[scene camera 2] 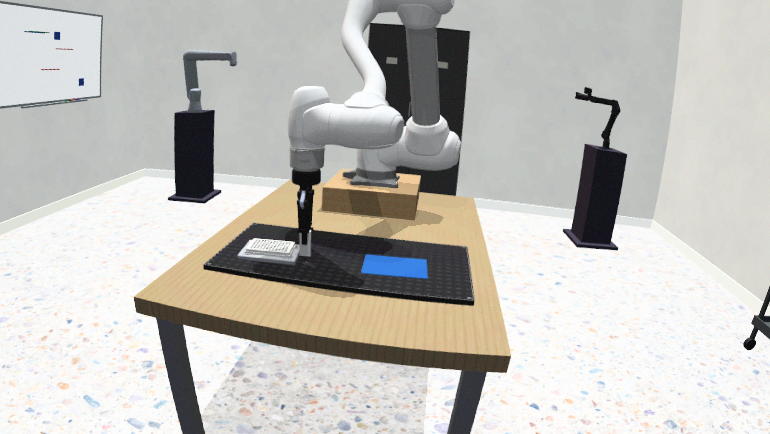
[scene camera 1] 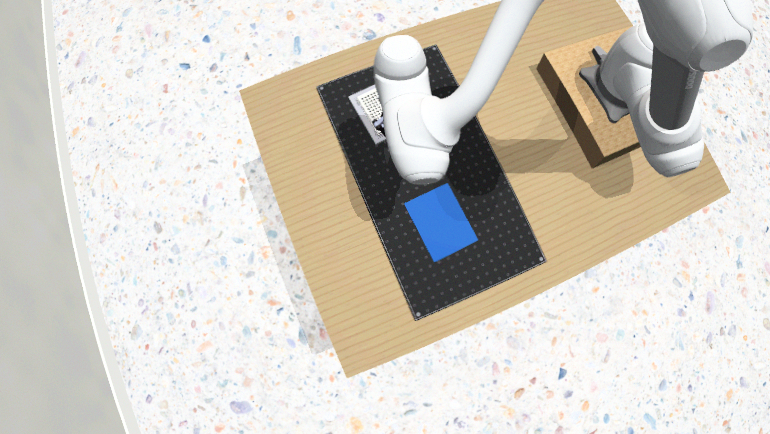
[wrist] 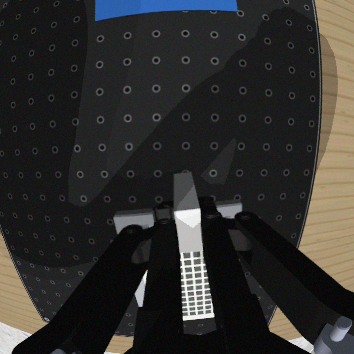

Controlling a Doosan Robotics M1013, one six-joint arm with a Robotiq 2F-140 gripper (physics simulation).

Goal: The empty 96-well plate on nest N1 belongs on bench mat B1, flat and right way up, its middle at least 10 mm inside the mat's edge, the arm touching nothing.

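Seen in the pictures: gripper, fingertip midpoint: [scene camera 2: 305, 255] [wrist: 183, 188]; arm's base, origin of the base link: [scene camera 2: 375, 181] [scene camera 1: 617, 87].
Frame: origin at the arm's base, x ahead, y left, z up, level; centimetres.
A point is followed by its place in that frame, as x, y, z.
The white 96-well plate [scene camera 1: 369, 105] {66.3, -25.8, -5.8} [scene camera 2: 271, 246] {63.9, -23.2, -5.7} [wrist: 196, 286] {65.0, -24.2, -5.9} sits on the pale grey nest [scene camera 1: 361, 114] {69.2, -24.7, -6.8} [scene camera 2: 269, 258] {69.7, -22.1, -6.8} [wrist: 134, 220] {59.5, -16.2, -6.9}, looking flat in the second scene view. The arm hides part of it in the first scene view, and the fingers hide most of it in the wrist view. My gripper [scene camera 2: 305, 249] {64.2, -13.4, -7.0} [wrist: 183, 188] {64.2, -13.4, -7.0} is shut and empty, pointing down low at the nest's end facing the blue mat. Whether its fingertips touch plate, nest or board cannot be told. The blue bench mat [scene camera 1: 441, 223] {63.7, 11.4, -7.9} [scene camera 2: 394, 266] {63.9, 10.8, -7.8} [wrist: 165, 7] {63.6, 2.8, -7.8} lies flat, with no plate on it.
The nest and mat are on a black perforated board [scene camera 1: 469, 280] {63.9, 27.6, -8.1} [scene camera 2: 447, 285] {72.7, 24.5, -8.0} [wrist: 157, 90] {62.5, -4.9, -8.0} on the wooden table [scene camera 1: 582, 215] {26.9, 26.4, -9.3} [scene camera 2: 334, 318] {92.1, -0.8, -9.3}. The arm's base stands on a wooden block [scene camera 1: 609, 145] {13.4, 14.0, 0.1} [scene camera 2: 372, 202] {16.0, 0.5, -4.2} behind the board. The arm's wrist hangs over the nest end.
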